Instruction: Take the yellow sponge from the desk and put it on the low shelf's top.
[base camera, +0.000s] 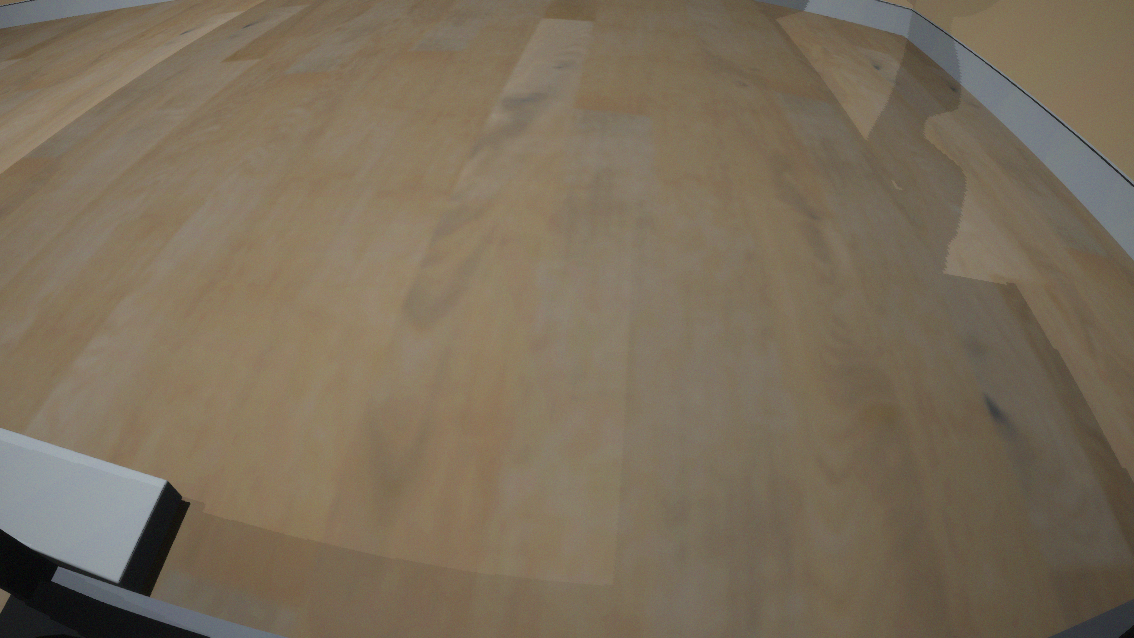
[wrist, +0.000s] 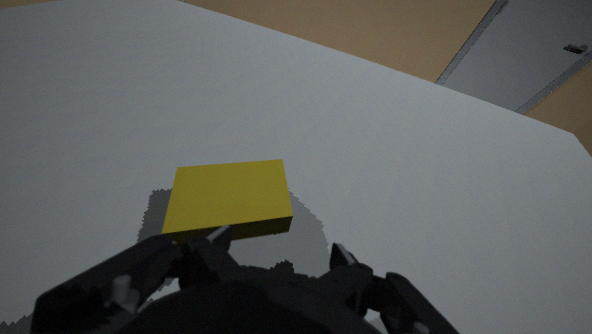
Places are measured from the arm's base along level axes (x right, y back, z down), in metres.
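Where they show: gripper, fingertip midpoint: (wrist: 281, 246).
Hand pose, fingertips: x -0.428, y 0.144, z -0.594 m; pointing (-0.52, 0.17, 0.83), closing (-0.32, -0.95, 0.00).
Note:
After its pixels a point has its place.
The yellow sponge (wrist: 230, 197) @(x -0.442, y 0.206, z -0.601 m) lies flat on the white desk top (wrist: 375, 150) @(x -0.638, y 0.080, z -0.553 m) in the wrist view, a little left of centre. My gripper (wrist: 281, 246) @(x -0.428, y 0.144, z -0.594 m) is open, with its two dark fingers at the bottom of the wrist view. The left fingertip overlaps the sponge's near edge in this view, and the right fingertip is to the right of the sponge. The sponge is mostly ahead of the fingers and left of the gap between them. Whether a finger touches it cannot be told. I cannot make out the low shelf for certain in either view.
A grey door (wrist: 520, 55) @(x -2.831, y -0.987, z -0.373 m) in a tan wall (wrist: 350, 25) @(x -2.909, y 0.589, z -0.207 m) shows beyond the desk's far edge. In the base camera view, a white block-like part (base camera: 75, 507) with a dark end is at the lower left, above the wooden floor (base camera: 555, 317) @(x -0.006, y -0.457, z 0.397 m). A tan wall stands at the upper right.

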